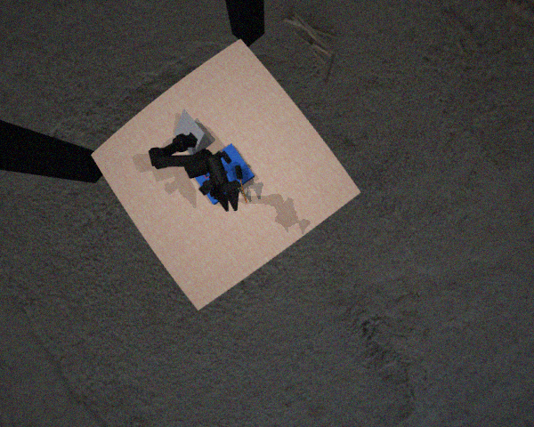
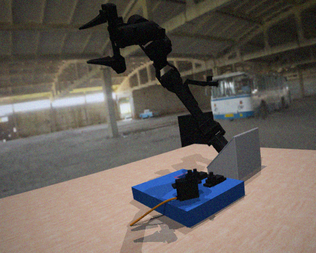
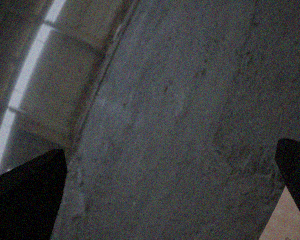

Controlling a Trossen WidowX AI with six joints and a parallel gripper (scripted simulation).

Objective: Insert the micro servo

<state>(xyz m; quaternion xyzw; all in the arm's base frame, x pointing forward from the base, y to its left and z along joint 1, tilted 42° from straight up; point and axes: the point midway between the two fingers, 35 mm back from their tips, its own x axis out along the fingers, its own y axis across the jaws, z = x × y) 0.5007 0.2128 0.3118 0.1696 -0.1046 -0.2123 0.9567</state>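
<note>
The blue deck lies 48 cm below my gripper tip, 21 cm behind it and 4 cm to the left of it.
</note>
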